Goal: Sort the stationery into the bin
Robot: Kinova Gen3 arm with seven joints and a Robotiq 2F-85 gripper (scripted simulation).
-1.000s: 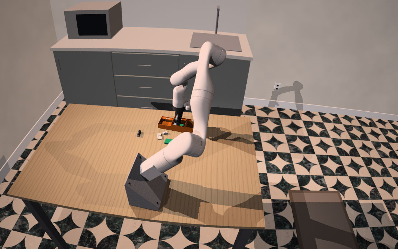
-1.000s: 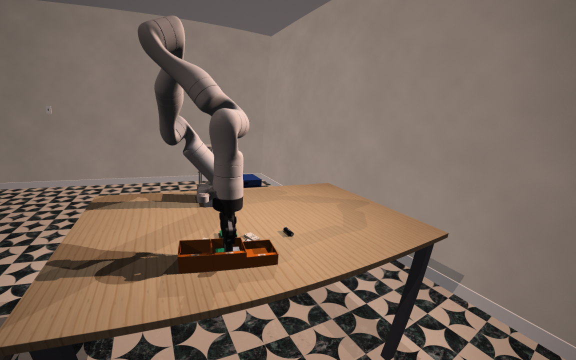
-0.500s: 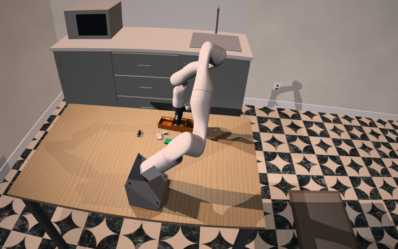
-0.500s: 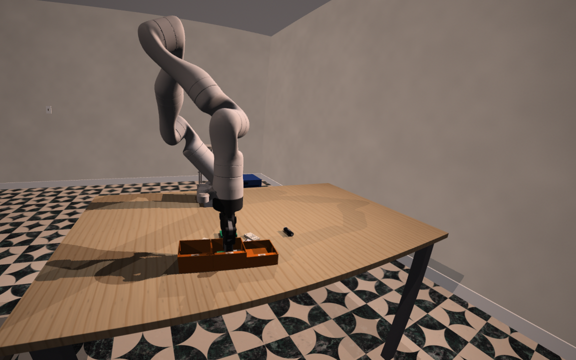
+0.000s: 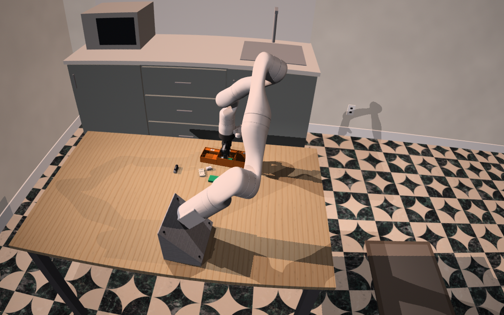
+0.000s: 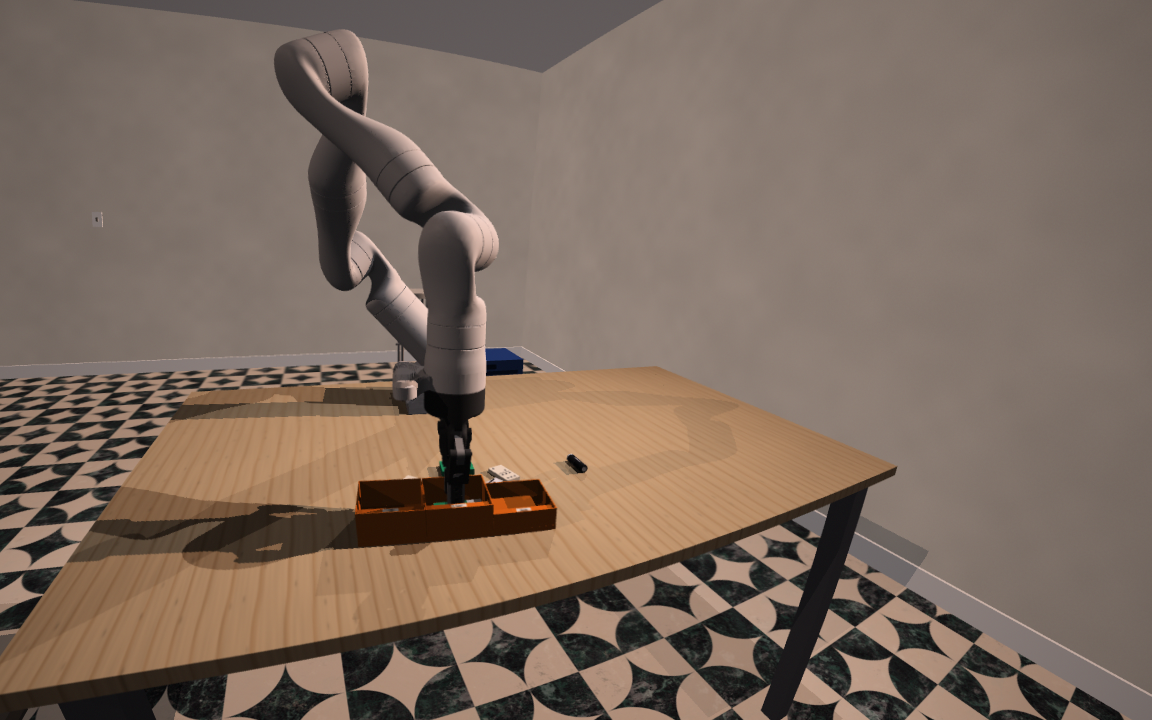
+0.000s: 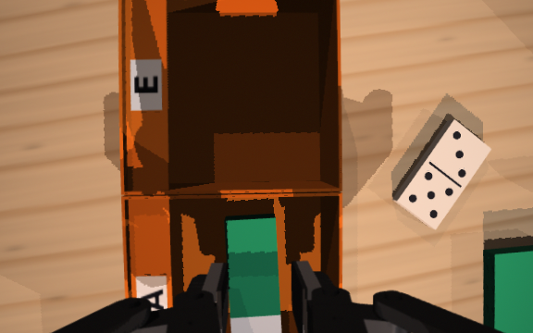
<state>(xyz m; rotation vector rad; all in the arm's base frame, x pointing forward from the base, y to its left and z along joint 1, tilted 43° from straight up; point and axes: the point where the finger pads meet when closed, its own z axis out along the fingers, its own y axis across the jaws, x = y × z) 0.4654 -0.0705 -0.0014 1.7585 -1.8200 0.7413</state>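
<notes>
Right now my hand is 20 mm above the orange three-compartment bin and 10 mm short of it. Round my hand: white pencil sharpener (70 mm to the left, 70 mm behind, 40 mm below); then green-and-white eraser (30 mm below, 10 mm to the left); then green block (140 mm behind, 40 mm below, 30 mm to the left).
</notes>
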